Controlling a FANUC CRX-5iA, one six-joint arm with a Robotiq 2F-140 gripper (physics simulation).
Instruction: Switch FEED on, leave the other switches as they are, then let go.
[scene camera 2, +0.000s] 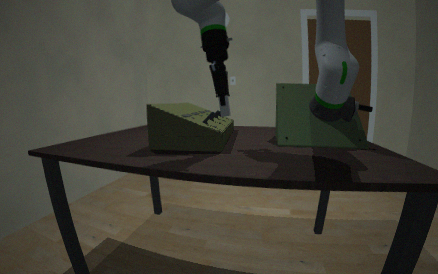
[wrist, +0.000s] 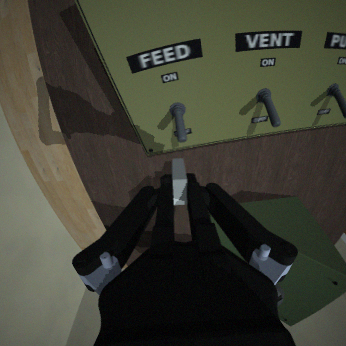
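Where they show: gripper, fingertip midpoint: (scene camera 2: 225, 116) (wrist: 177, 168); arm's base, origin of the base link: (scene camera 2: 326, 108).
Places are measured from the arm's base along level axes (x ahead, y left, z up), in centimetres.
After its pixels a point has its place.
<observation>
The FEED switch (wrist: 179, 124) @(z -2.6, x 42.7, y 25.3 cm) is a grey toggle whose lever points down, toward its OFF label and away from the ON label (wrist: 170, 77) @(z -3.7, x 48.2, y 26.5 cm). The VENT switch (wrist: 270, 108) @(z -2.8, x 45.6, y 13.9 cm) and the third switch (wrist: 338, 99) @(z -3.4, x 48.5, y 2.5 cm), partly cut off at the right edge, also point down. They sit on a sloped olive switch box (scene camera 2: 185, 131) @(z -7.5, x 47.3, y 33.6 cm) (wrist: 215, 85) @(z -4.5, x 47.5, y 21.0 cm). My gripper (scene camera 2: 225, 111) @(z -3.0, x 36.3, y 25.3 cm) (wrist: 177, 168) @(z -3.0, x 36.3, y 25.3 cm) is shut with nothing between its fingers. In the wrist view its light fingertips lie just below the FEED lever's tip, with a small gap in the picture. In the scene view they are near the box's low edge.
The box stands on a dark brown table (scene camera 2: 115, 146) @(z -14.1, x 78.2, y 38.5 cm) (wrist: 300, 165) @(z -14.1, x 32.0, y -4.8 cm). A green panel (scene camera 2: 295, 115) @(z -3.3, x 13.3, y 5.3 cm) (wrist: 280, 220) @(z -6.4, x 21.4, y 0.8 cm) stands farther right, partly hidden by a grey arm part (scene camera 2: 334, 75) @(z 11.2, x 0.6, y 19.3 cm) in the scene view. A door (scene camera 2: 361, 55) is behind.
</observation>
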